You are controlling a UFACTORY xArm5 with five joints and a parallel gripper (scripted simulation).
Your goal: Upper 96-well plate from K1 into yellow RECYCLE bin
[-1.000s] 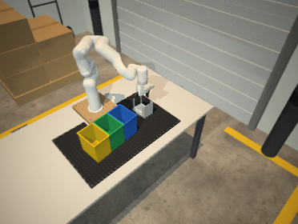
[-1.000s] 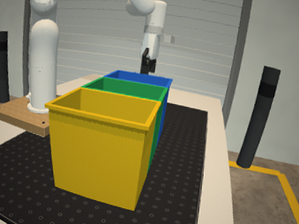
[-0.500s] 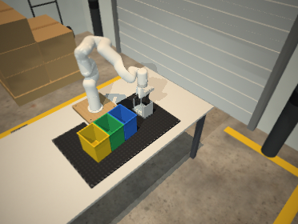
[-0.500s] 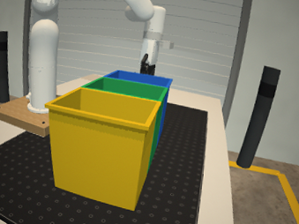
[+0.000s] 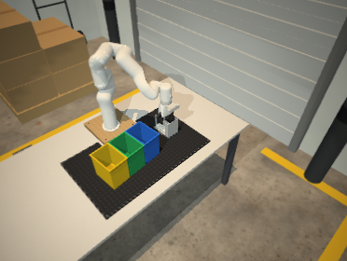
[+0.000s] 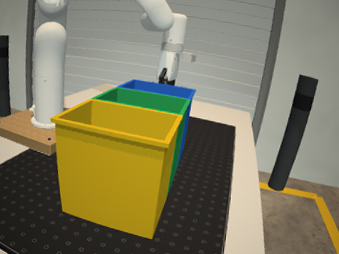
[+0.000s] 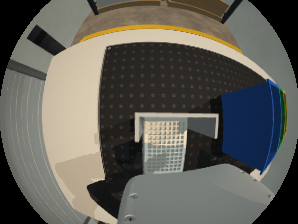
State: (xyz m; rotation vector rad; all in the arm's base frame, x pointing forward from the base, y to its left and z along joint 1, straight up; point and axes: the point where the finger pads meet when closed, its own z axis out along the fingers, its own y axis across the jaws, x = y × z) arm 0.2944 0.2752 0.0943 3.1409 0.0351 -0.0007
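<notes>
Right now my hand is 70 mm above the 96-well plate. The rest, counted from my hand: yellow bin: 500 mm to the right, 80 mm ahead, 20 mm below; green bin: 370 mm to the right, 70 mm ahead, 20 mm below; blue bin: 240 mm to the right, 50 mm ahead, 20 mm below.
</notes>
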